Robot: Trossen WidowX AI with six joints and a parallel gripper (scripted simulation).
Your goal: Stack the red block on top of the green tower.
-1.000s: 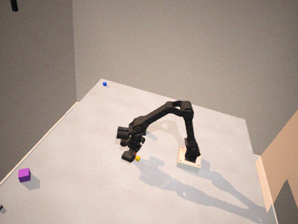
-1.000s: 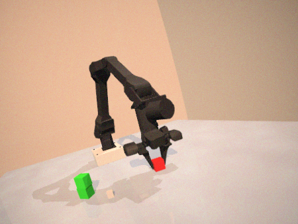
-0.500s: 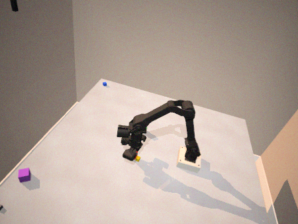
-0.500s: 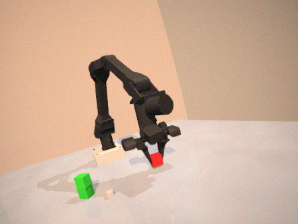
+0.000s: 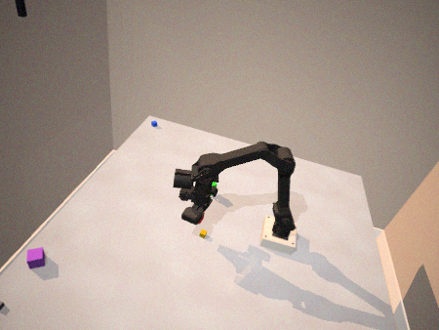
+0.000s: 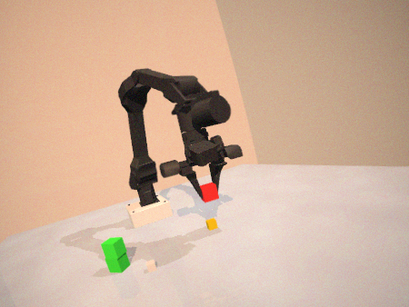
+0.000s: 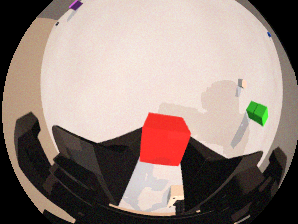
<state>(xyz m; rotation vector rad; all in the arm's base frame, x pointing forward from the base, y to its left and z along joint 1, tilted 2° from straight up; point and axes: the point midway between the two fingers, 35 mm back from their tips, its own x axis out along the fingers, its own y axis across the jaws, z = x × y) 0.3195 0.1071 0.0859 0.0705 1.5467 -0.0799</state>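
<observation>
The small yellow block is 3 cm behind my gripper tip and 8 cm below it. From my gripper tip the other things lie so: purple block (44 cm ahead, 33 cm to the left, 7 cm below); red block (1 cm above); small beige block (7 cm ahead, 18 cm to the right, 8 cm below).
</observation>
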